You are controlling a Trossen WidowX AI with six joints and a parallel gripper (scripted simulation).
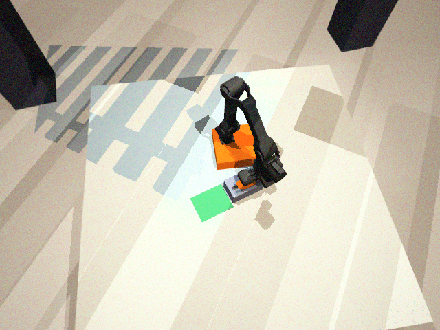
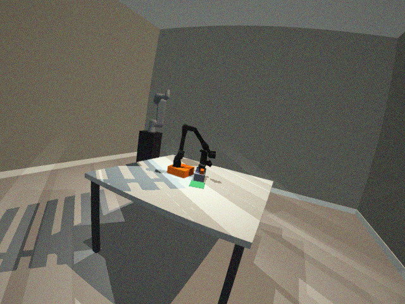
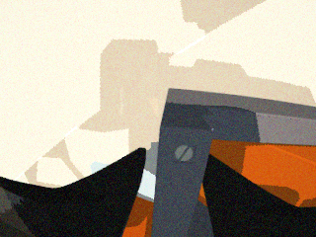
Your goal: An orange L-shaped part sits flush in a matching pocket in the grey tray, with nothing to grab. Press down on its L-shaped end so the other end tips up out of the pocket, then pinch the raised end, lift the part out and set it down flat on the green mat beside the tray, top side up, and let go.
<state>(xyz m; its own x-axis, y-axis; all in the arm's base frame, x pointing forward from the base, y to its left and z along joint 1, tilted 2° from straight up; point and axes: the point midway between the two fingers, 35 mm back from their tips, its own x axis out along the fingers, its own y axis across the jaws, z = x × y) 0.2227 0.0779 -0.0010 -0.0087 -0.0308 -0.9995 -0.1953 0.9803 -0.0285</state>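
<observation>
Right now the orange L-shaped part is 50 mm to the right of my gripper tip and 10 mm above it. From my gripper tip the other things lie so: green mat (40 mm ahead, 220 mm to the right, 50 mm below).
</observation>
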